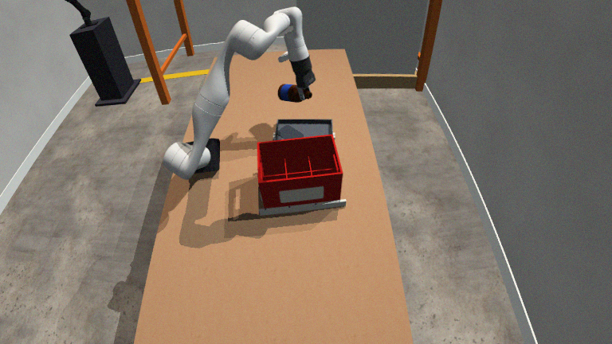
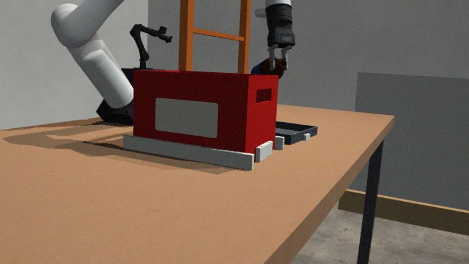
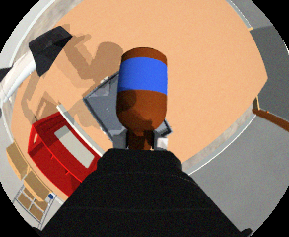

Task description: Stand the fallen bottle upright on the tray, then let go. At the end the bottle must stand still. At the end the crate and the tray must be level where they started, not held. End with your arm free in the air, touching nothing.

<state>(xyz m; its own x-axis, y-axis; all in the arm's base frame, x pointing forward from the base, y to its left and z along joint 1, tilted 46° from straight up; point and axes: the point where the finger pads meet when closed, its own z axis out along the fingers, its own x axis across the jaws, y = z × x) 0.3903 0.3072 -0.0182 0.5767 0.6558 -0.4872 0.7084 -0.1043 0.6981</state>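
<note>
My hand is 40 mm past the brown bottle, 30 mm to the right of it and 20 mm above it. Also, from my hand: dark grey tray (10 mm behind, 40 mm to the right, 190 mm below); red crate (20 mm behind, 320 mm to the right, 120 mm below).
</note>
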